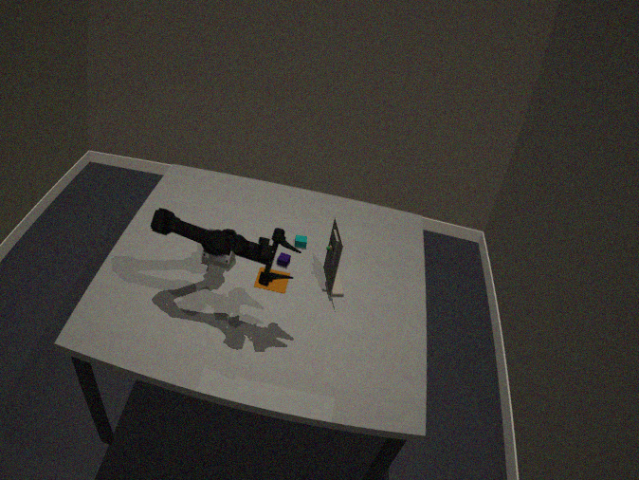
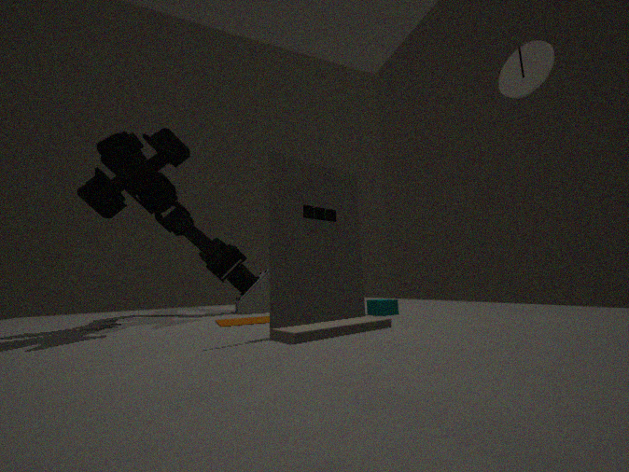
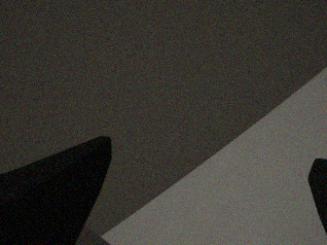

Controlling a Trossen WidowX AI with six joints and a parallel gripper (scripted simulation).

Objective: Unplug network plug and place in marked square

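Now: the network plug 28 cm to the left of my gripper tip, 11 cm below it and 8 cm ahead of it. The rest, counted from my gripper tip: upright panel (29 cm to the left, 16 cm below, 9 cm ahead); purple block (32 cm to the left, 26 cm below, 10 cm behind); orange marked square (27 cm below, 20 cm to the left, 11 cm behind).
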